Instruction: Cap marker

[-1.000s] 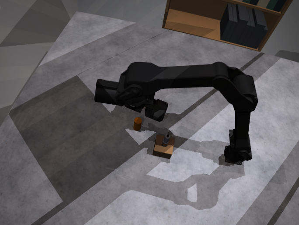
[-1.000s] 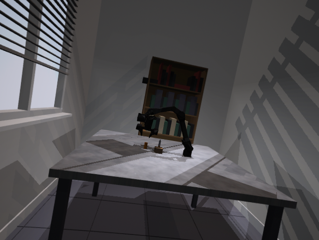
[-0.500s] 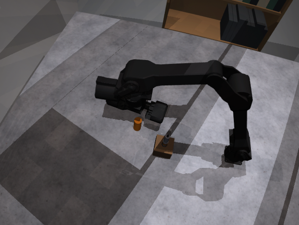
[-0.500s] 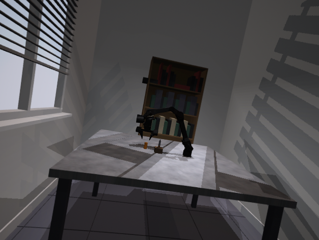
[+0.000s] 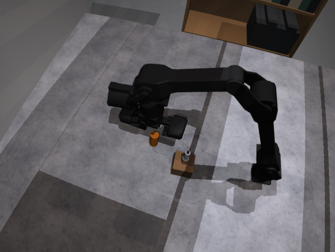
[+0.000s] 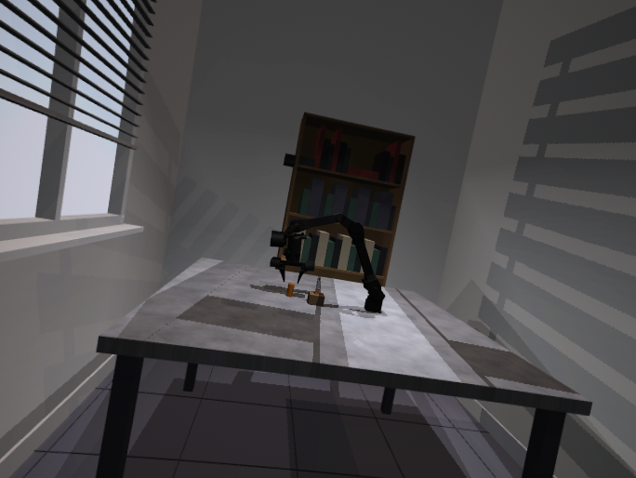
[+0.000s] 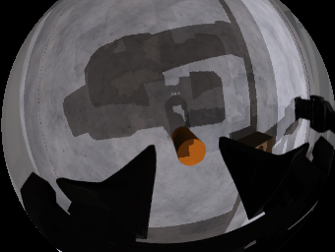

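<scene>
Right now the orange cap is 30 mm below my gripper tip and 10 mm to the left of it. Round my gripper tip: brown holder block: 110 mm behind, 70 mm to the left, 40 mm below.
</scene>
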